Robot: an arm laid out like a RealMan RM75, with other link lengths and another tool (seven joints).
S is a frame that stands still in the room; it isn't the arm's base.
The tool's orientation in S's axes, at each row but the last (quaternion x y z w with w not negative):
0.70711 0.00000 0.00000 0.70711
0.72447 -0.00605 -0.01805 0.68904
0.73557 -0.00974 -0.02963 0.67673
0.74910 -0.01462 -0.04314 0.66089
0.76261 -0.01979 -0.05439 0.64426
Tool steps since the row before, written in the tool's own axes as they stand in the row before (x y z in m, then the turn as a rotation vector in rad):
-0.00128 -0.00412 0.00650 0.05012 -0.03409 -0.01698
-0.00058 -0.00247 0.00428 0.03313 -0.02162 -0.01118
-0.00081 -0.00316 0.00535 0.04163 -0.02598 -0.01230
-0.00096 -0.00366 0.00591 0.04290 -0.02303 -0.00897
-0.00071 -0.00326 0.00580 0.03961 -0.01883 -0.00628
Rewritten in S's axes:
-0.00128 -0.00650 -0.00412 0.05012 0.01698 -0.03409
-0.00077 -0.00413 -0.00267 0.03314 0.01113 -0.02162
-0.00119 -0.00501 -0.00356 0.04158 0.01215 -0.02613
-0.00158 -0.00531 -0.00431 0.04267 0.00839 -0.02367
-0.00146 -0.00506 -0.00412 0.03927 0.00537 -0.01979

